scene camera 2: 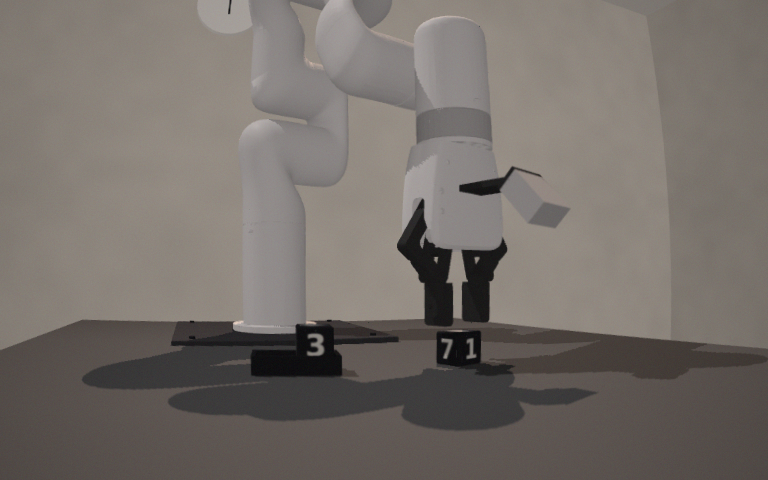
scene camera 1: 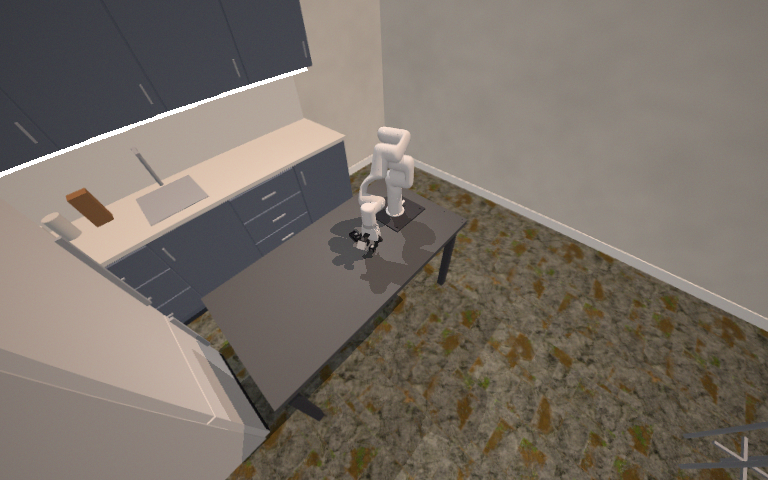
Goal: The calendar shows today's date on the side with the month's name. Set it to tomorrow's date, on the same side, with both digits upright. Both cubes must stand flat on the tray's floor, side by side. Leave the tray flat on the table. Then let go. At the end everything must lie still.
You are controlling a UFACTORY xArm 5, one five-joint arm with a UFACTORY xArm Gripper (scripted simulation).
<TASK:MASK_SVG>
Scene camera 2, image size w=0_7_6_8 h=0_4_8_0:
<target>my gripper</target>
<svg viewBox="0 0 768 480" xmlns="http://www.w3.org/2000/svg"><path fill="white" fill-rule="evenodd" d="M477 137L446 136L431 138L419 142L418 145L414 145L410 149L404 182L402 236L397 243L397 249L410 260L411 265L419 274L419 281L424 283L425 324L429 326L448 327L453 324L453 283L446 283L446 281L448 280L452 252L461 251L466 279L468 280L468 282L462 282L462 319L465 322L484 323L489 321L490 281L494 278L494 270L499 261L507 252L507 246L502 237L501 193L528 224L556 228L571 209L540 174L512 166L505 177L499 178L495 156L491 152L493 150L492 143Z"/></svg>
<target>black tray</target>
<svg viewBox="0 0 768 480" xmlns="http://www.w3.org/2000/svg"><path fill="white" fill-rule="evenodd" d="M251 376L342 375L342 356L337 350L334 350L334 355L293 356L296 355L296 350L252 350Z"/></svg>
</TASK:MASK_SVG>
